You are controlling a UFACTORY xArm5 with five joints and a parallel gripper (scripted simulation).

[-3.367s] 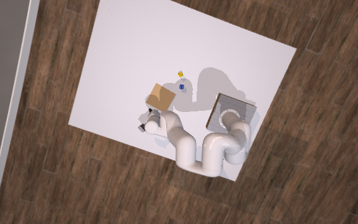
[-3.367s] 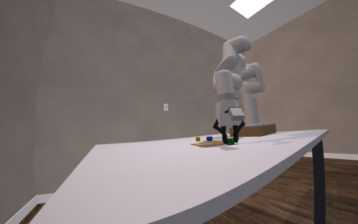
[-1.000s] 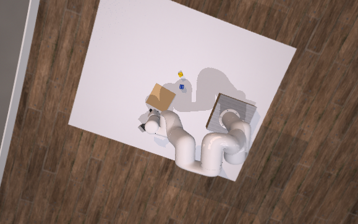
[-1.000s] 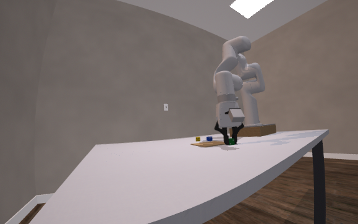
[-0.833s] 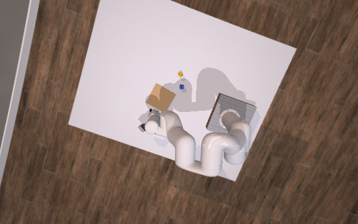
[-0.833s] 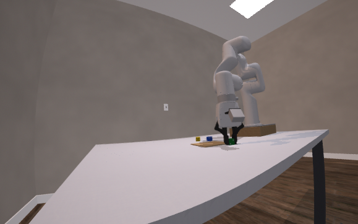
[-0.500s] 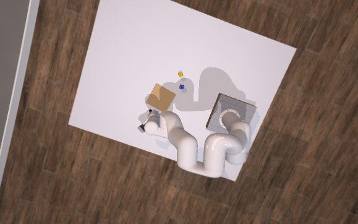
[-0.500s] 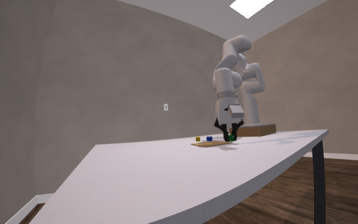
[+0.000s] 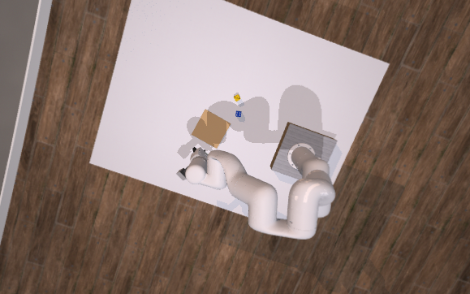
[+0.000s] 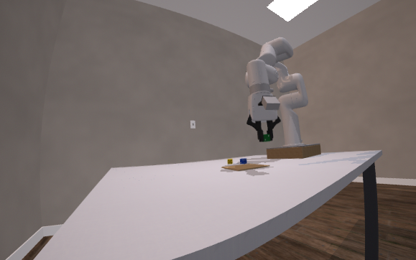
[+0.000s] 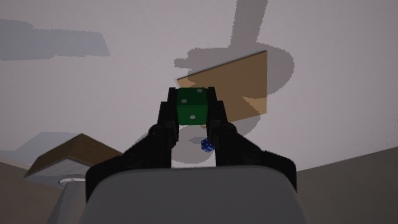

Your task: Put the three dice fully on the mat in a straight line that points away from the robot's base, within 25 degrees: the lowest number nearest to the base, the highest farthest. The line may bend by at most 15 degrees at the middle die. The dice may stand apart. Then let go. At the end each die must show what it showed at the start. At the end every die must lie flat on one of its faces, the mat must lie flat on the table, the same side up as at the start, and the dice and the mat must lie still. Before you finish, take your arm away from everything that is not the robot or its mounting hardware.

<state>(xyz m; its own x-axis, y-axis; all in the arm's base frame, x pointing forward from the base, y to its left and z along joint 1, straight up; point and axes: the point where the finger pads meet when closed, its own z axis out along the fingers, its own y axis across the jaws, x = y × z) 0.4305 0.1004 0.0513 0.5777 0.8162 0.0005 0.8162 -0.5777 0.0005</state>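
The tan mat lies 1 cm ahead of my hand, 11 cm to the right of it and 11 cm below it. Also, from my hand: blue die 10 cm behind, 21 cm to the right, 10 cm below; then yellow die 8 cm behind, 28 cm to the right, 10 cm below; then green die 1 cm below.
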